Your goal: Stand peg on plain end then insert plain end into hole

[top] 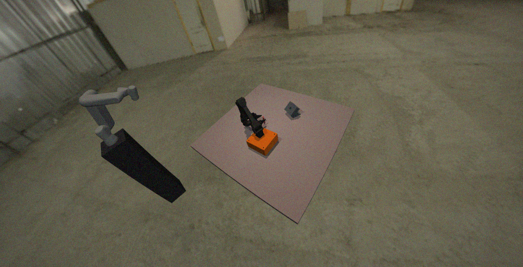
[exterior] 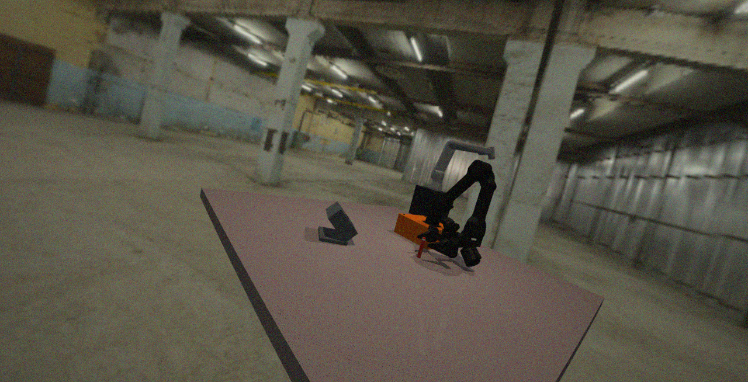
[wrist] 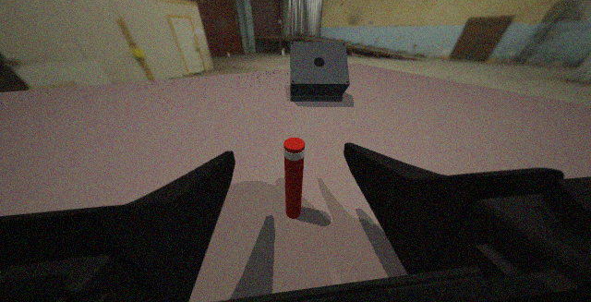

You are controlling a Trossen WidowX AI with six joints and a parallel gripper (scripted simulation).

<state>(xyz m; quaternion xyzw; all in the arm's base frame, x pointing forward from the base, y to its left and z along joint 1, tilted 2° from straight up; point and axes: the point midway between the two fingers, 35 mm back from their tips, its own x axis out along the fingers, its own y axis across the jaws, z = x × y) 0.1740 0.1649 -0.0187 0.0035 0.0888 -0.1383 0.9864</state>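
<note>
Right now my gripper tip is 10 mm past the red peg and 10 mm above it. Round my gripper tip: flat foot: 290 mm ahead, 170 mm to the right, 60 mm below; then grey sloped panel: 270 mm ahead, 170 mm to the right.
</note>
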